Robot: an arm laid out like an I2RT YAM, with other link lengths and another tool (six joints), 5 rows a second.
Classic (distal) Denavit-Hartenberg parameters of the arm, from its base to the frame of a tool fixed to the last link. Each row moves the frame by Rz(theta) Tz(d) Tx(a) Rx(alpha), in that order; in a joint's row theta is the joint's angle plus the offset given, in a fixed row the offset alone. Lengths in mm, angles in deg.
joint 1: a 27.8  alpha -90  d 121.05  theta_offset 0
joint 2: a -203.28  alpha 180  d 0  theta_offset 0
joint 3: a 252.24  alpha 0  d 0  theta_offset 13.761
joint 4: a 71.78  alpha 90  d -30.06  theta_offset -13.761
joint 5: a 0  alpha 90  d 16.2  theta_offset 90
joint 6: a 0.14  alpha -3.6  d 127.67  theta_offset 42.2
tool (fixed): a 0  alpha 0  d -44.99  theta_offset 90
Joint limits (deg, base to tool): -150..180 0..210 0..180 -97..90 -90..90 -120..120
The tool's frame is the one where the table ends.
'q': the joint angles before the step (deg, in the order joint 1, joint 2, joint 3, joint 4, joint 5, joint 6). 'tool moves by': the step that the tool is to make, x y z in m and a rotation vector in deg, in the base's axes. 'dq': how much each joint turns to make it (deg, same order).
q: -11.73 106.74 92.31 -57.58 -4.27 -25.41
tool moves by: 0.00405 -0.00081 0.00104 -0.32 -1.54 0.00
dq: 0.01 0.00 0.01 1.57 0.00 0.00
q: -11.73 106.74 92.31 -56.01 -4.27 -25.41
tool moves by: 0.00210 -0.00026 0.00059 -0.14 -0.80 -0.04
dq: 0.03 0.00 0.00 0.81 0.00 0.07
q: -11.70 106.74 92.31 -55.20 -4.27 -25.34
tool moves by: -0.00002 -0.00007 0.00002 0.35 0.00 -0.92
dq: 0.00 0.00 0.01 0.00 0.00 0.98
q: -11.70 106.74 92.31 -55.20 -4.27 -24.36
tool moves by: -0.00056 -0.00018 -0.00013 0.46 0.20 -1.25
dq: -0.03 0.00 0.00 -0.20 0.04 1.29
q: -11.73 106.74 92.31 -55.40 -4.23 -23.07
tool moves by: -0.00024 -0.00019 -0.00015 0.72 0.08 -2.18
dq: 0.00 0.00 -0.02 -0.04 0.11 2.29
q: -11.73 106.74 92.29 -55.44 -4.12 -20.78
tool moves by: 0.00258 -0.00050 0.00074 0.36 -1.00 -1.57
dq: 0.03 0.00 0.00 1.02 0.04 1.69
